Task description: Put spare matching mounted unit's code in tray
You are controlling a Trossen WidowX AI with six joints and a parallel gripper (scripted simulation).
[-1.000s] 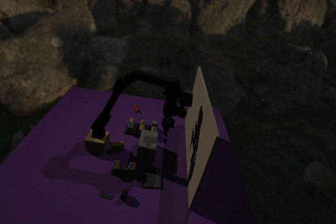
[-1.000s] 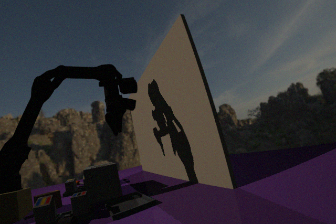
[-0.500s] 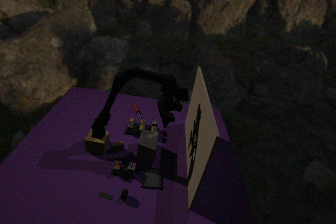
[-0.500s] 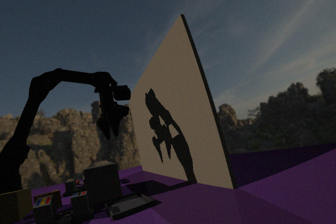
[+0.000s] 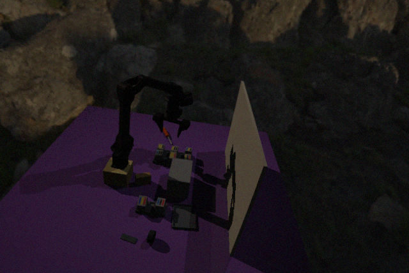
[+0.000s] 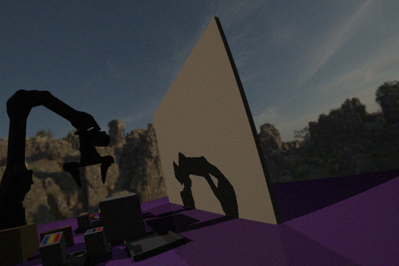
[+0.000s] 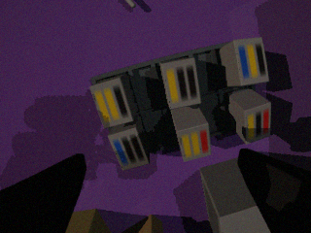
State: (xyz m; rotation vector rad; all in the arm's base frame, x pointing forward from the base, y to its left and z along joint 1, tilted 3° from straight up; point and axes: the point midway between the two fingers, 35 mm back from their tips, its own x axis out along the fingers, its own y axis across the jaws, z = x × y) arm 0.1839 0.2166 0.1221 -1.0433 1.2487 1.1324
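Now: gripper tip 11 cm above the dark spare block, 5 cm past it and 2 cm to the right of it. From my gripper tip the other things lie so: white panel 35 cm ahead, 17 cm to the right, 8 cm above; flat grey tray 38 cm to the right, 17 cm ahead, 15 cm below.
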